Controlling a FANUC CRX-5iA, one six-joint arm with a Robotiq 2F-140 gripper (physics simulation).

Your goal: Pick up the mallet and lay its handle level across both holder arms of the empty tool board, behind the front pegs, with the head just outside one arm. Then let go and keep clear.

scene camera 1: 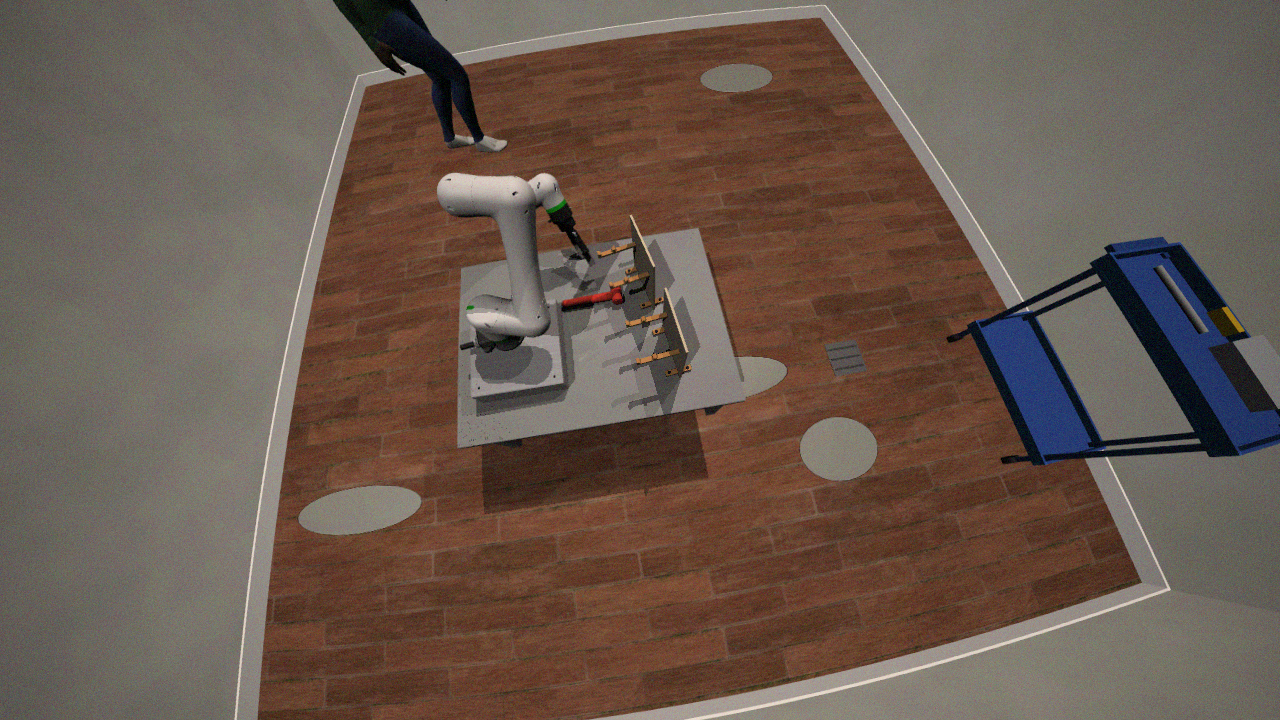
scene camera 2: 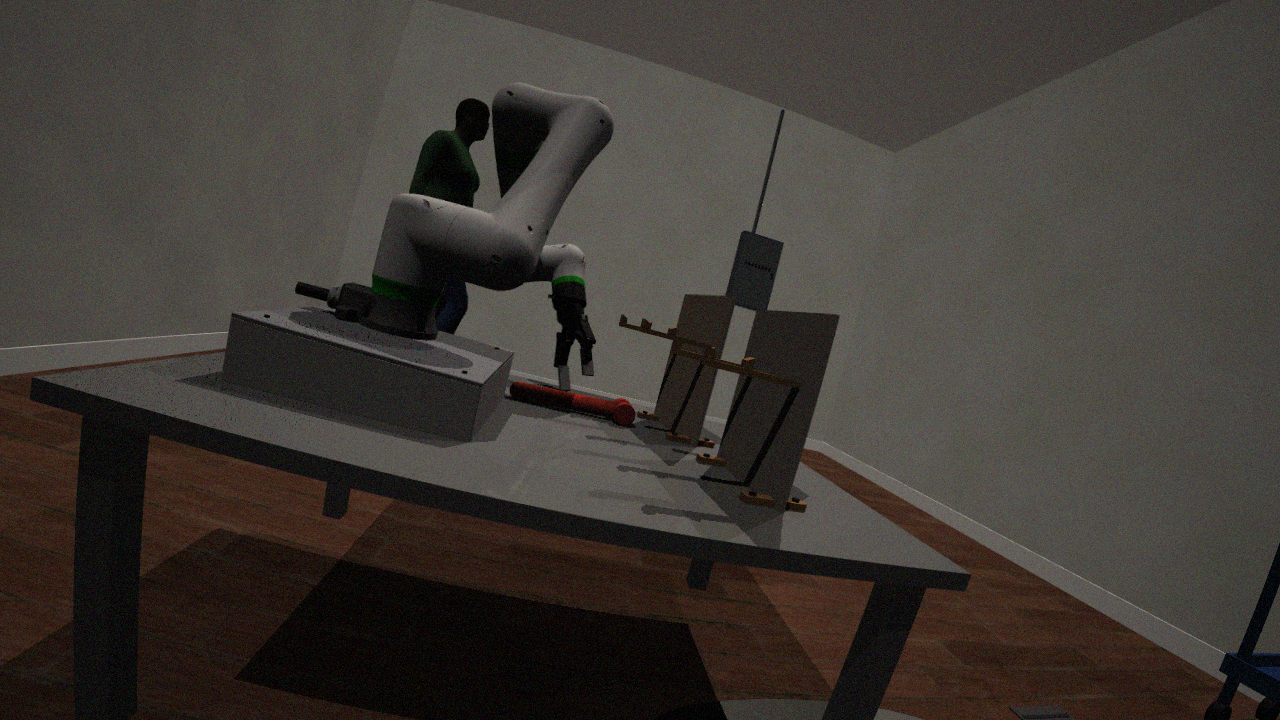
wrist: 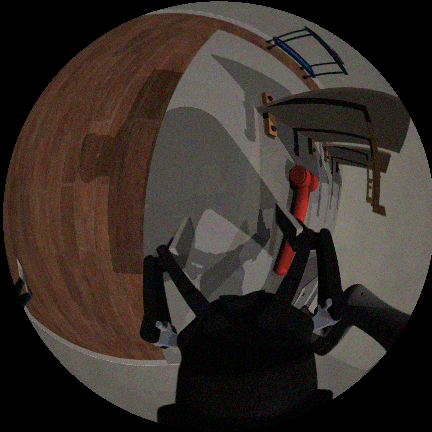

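Seen in the pictures: gripper, fingertip midpoint: (scene camera 1: 588,260) (scene camera 2: 576,383) (wrist: 233,218); arm's base at its link origin: (scene camera 2: 396,328).
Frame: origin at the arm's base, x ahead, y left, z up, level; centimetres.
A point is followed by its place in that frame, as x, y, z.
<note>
The red mallet (scene camera 1: 590,300) {37.0, 7.5, -6.8} (scene camera 2: 572,402) {37.4, 6.8, -8.0} (wrist: 301,200) {43.8, 9.3, -7.0} lies flat on the table (scene camera 1: 599,402) {28.0, -37.4, -10.3}, its head toward the boards and its handle end by the robot's base. My gripper (scene camera 1: 583,257) {41.5, 28.2, -6.7} (scene camera 2: 575,376) {41.5, 28.2, -6.7} (wrist: 233,218) {41.5, 28.2, -6.7} is open and empty, low over the table on the far side of the mallet, apart from it. Two upright tool boards stand in a row: the far board (scene camera 1: 641,253) {62.2, 8.8, 14.0} (scene camera 2: 708,324) {62.4, 3.8, 15.8} (wrist: 390,107) and the near board (scene camera 1: 676,326) {63.2, -27.5, 19.0} (scene camera 2: 796,358) {63.0, -30.7, 12.8}. Each has two orange holder arms, such as a far-board arm (scene camera 1: 615,251) {53.0, 14.8, 11.9} and a near-board arm (scene camera 1: 645,319) {55.2, -17.0, 9.3}. No tool shows on the arms.
The grey base block (scene camera 1: 519,380) {0.7, -21.1, -0.9} (scene camera 2: 358,380) {0.4, -25.0, -5.4} stands at the other end of the table. A person (scene camera 1: 438,67) (scene camera 2: 444,165) stands beyond the table. A blue cart (scene camera 1: 1029,385) stands on the floor to the right.
</note>
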